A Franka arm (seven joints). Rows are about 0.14 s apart.
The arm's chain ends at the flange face. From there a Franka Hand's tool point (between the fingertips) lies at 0.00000 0.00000 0.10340 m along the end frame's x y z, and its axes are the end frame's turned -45 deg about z.
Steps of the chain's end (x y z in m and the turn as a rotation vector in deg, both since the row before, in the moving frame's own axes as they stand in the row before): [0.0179 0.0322 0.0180 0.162 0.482 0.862]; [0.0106 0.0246 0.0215 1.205 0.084 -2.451]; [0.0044 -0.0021 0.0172 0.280 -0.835 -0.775]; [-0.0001 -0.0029 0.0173 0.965 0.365 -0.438]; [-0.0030 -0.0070 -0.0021 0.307 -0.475 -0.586]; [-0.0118 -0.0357 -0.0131 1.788 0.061 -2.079]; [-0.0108 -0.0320 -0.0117 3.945 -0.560 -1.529]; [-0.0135 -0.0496 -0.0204 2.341 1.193 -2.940]
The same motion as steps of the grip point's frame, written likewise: [-0.0093 0.0358 0.0180 -0.226 0.455 0.862]; [-0.0083 0.0234 0.0215 0.793 0.911 -2.451]; [0.0039 0.0002 0.0172 0.788 -0.392 -0.775]; [0.0037 -0.0029 0.0173 0.424 0.940 -0.438]; [0.0026 -0.0081 -0.0021 0.553 -0.119 -0.586]; [0.0192 -0.0358 -0.0132 1.221 1.307 -2.079]; [0.0192 -0.0361 -0.0119 3.186 2.394 -1.529]; [0.0300 -0.0462 -0.0205 0.812 2.499 -2.940]
